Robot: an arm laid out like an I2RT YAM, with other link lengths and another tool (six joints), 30 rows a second.
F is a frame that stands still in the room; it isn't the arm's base.
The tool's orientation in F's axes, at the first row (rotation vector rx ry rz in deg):
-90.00 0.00 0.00
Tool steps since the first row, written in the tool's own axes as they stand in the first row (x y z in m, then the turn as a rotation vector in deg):
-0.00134 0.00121 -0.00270 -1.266 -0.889 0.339
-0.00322 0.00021 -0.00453 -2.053 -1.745 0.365
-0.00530 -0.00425 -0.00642 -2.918 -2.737 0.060
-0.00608 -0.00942 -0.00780 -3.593 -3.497 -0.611
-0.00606 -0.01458 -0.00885 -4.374 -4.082 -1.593
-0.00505 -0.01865 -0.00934 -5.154 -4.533 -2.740
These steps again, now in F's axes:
-0.00134 -0.00270 -0.00121 -1.266 0.339 0.889
-0.00322 -0.00453 -0.00021 -2.053 0.365 1.745
-0.00530 -0.00642 0.00425 -2.918 0.060 2.737
-0.00608 -0.00780 0.00942 -3.593 -0.611 3.497
-0.00606 -0.00885 0.01458 -4.374 -1.593 4.082
-0.00505 -0.00934 0.01865 -5.154 -2.740 4.533

